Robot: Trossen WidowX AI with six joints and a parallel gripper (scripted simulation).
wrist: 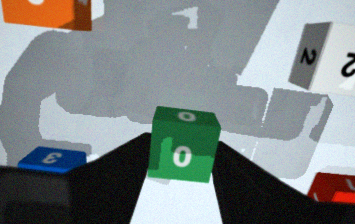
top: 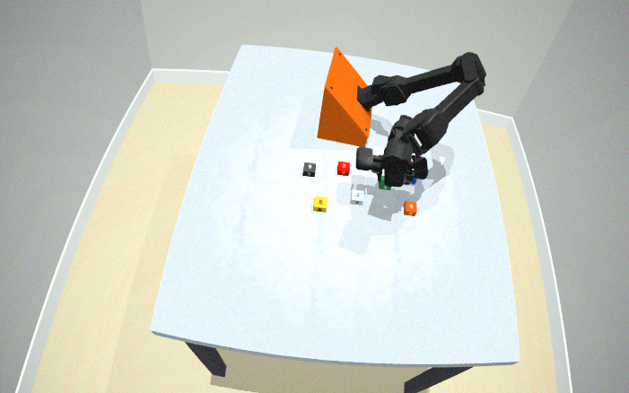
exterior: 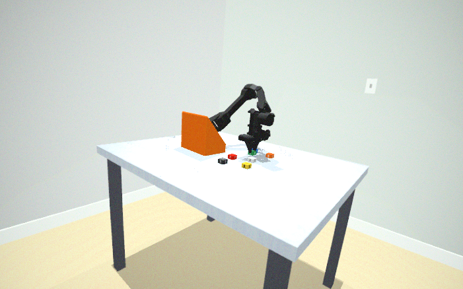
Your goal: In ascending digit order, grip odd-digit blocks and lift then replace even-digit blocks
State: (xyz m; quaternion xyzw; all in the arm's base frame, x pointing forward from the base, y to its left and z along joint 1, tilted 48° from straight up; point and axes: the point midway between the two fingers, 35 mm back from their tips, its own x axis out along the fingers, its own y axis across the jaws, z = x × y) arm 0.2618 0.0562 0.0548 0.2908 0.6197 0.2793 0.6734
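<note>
Now: gripper tip 20 mm past the black block, 210 mm to the left of it and 10 mm above it. From my gripper tip the other things lie so: blue block (40 mm behind, 80 mm to the left, 10 mm below); white block (50 mm ahead, 70 mm to the right, 10 mm below); green block (right at my gripper tip).
</note>
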